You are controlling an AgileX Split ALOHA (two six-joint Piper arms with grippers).
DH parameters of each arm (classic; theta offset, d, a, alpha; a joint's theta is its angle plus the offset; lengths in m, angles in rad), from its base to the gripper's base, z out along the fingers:
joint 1: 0 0.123 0 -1.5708
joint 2: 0.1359 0 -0.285 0
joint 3: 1.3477 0 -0.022 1.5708
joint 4: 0 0.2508 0 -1.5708
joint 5: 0 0 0.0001 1.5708
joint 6: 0 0.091 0 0
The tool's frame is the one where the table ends.
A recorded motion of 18 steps. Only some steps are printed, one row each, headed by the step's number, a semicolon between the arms.
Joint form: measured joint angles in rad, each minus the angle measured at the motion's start. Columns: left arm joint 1, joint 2, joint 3, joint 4, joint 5, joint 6; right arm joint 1, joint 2, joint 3, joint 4, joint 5, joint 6.
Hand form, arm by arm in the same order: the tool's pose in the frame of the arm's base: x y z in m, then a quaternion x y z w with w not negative. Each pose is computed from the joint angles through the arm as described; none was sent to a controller.
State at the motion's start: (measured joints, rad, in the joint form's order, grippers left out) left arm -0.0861 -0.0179 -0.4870 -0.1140 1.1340 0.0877; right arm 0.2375 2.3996 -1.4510 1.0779 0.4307 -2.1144
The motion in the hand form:
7: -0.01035 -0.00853 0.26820 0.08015 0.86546 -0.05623 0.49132; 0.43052 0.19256 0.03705 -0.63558 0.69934 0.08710 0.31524
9: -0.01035 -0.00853 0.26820 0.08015 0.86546 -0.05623 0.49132; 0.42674 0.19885 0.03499 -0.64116 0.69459 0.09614 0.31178
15: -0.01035 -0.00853 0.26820 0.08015 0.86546 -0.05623 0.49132; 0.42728 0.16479 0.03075 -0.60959 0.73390 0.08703 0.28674
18: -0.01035 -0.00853 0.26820 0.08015 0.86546 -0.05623 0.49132; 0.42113 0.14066 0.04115 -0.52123 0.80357 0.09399 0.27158
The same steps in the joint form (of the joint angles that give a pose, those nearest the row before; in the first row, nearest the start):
7: 0.0000 0.0000 0.0000 0.0000 0.0000 0.0008; 0.1097 0.0326 -0.0704 0.0583 0.0004 0.0000
9: 0.0000 0.0000 0.0000 0.0000 0.0000 0.0008; 0.1230 0.0375 -0.0710 0.0597 0.0132 0.0000
15: 0.0000 0.0000 0.0000 0.0000 0.0000 0.0008; 0.0578 0.0163 -0.0154 -0.0077 -0.0015 0.0893
18: 0.0000 0.0000 0.0000 0.0000 0.0000 0.0008; 0.0159 -0.0471 0.0646 -0.0370 -0.0314 0.2972

